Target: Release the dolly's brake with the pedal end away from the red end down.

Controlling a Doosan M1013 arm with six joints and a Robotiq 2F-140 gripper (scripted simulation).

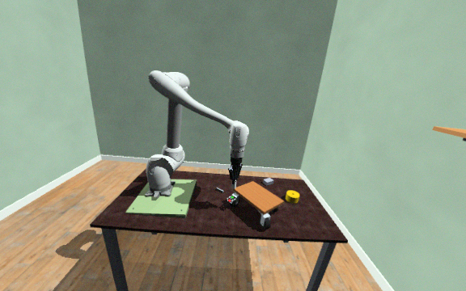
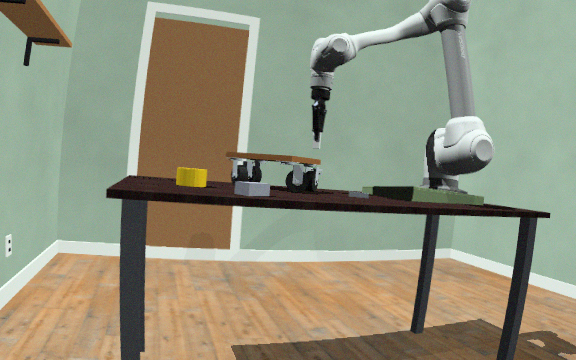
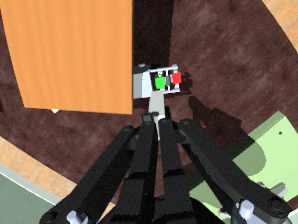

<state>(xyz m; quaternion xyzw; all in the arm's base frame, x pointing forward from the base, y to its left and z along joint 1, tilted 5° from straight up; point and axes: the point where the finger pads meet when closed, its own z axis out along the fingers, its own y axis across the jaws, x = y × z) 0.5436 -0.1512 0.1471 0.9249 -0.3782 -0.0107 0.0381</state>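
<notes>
The brake pedal lies 10 mm behind my hand, 10 mm to the right of it and 120 mm below it. Also, from my hand: yellow cylinder 500 mm ahead, 110 mm to the left, 170 mm below; then grey block 360 mm ahead, 360 mm to the left, 180 mm below.
</notes>
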